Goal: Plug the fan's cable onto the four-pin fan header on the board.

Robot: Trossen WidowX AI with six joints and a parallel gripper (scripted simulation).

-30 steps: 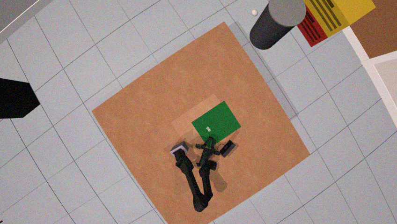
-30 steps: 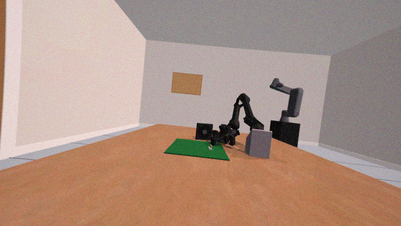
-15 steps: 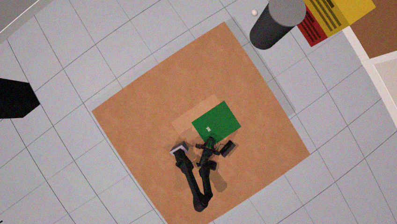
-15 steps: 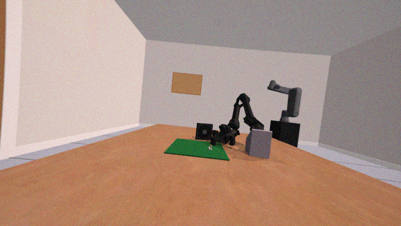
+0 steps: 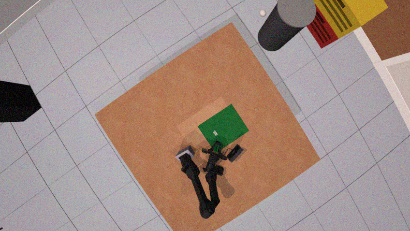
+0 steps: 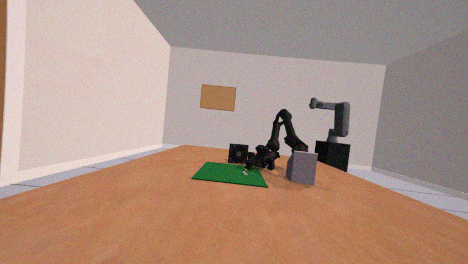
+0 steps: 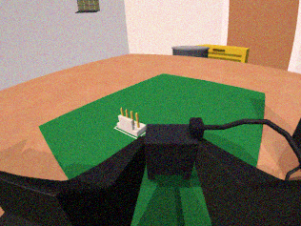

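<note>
Right now my gripper tip is 10 mm above the black plug. Round my gripper tip: dark fan: 110 mm to the right, 60 mm ahead, 20 mm above; white four-pin fan header: 70 mm to the left, 30 mm below, 20 mm ahead; green board: 90 mm ahead, 60 mm to the left, 50 mm below.
</note>
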